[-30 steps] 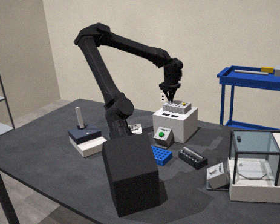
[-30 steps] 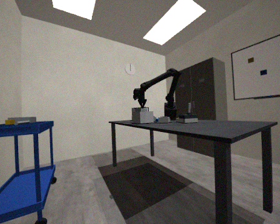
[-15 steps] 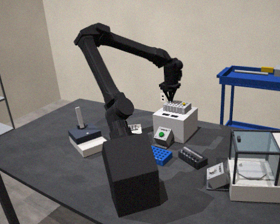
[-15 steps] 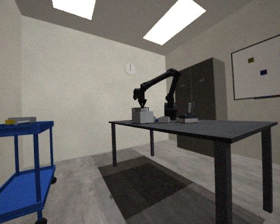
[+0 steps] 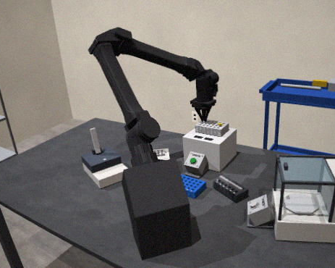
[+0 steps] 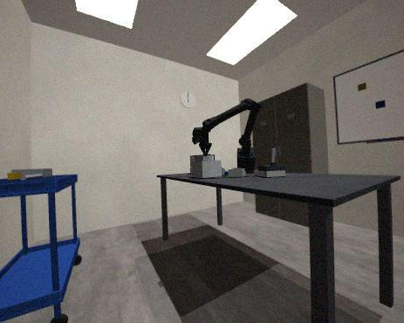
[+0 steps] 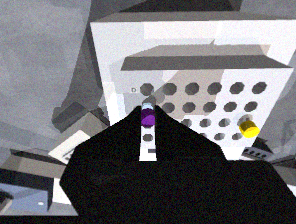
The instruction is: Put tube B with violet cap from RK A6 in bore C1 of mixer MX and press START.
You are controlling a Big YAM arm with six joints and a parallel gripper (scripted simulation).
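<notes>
The tube B lies 20 mm below my hand. Round my hand: blue rack RK 280 mm behind, 90 mm to the right, 160 mm below; then dry block DB 220 mm behind, 110 mm to the left, 150 mm below; then dark magnet block MG 220 mm behind, 250 mm to the right, 160 mm below.
</notes>
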